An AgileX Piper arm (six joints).
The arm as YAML. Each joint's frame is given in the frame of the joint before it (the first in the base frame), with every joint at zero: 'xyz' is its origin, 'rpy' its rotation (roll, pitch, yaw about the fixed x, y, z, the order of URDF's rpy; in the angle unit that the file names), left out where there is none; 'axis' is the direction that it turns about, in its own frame. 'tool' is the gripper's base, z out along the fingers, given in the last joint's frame.
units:
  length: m
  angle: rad
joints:
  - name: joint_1
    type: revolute
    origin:
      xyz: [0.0, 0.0, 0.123]
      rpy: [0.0, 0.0, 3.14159]
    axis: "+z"
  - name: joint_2
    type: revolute
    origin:
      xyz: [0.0, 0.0, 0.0]
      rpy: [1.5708, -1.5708, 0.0]
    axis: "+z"
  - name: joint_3
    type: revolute
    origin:
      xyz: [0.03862, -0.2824, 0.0]
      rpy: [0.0, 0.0, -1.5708]
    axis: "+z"
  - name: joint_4
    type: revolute
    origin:
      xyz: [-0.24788, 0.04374, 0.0]
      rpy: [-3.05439, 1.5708, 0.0]
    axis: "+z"
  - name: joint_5
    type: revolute
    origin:
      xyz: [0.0, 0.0, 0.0]
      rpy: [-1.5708, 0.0, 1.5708]
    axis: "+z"
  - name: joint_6
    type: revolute
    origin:
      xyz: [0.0, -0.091, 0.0]
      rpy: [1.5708, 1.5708, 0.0]
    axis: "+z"
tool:
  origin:
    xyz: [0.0, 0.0, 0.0]
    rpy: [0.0, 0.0, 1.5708]
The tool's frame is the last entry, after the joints.
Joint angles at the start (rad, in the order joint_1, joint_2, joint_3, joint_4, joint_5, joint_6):
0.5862 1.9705 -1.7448 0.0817 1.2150 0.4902
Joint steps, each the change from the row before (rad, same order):
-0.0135 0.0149 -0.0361 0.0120 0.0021 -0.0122
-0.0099 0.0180 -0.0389 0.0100 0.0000 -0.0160
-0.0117 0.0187 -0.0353 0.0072 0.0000 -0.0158
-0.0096 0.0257 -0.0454 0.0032 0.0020 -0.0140
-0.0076 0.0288 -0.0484 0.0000 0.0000 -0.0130
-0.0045 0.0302 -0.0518 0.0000 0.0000 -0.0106
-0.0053 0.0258 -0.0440 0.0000 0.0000 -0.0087
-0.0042 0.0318 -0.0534 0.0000 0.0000 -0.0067
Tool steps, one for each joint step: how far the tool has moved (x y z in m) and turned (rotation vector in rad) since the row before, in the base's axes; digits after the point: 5 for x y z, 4 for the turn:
0.00727 -0.00078 0.00362 0.0187 -0.0118 -0.0030
0.00718 0.00060 0.00309 0.0171 -0.0156 0.0045
0.00746 -0.00058 0.00173 0.0122 -0.0138 0.0028
0.00852 0.00059 0.00130 0.0094 -0.0168 0.0038
0.00880 0.00130 0.00064 0.0074 -0.0200 0.0047
0.00828 0.00250 0.00079 0.0086 -0.0213 0.0055
0.00723 0.00137 0.00047 0.0071 -0.0180 0.0028
0.00808 0.00238 0.00017 0.0091 -0.0205 0.0020

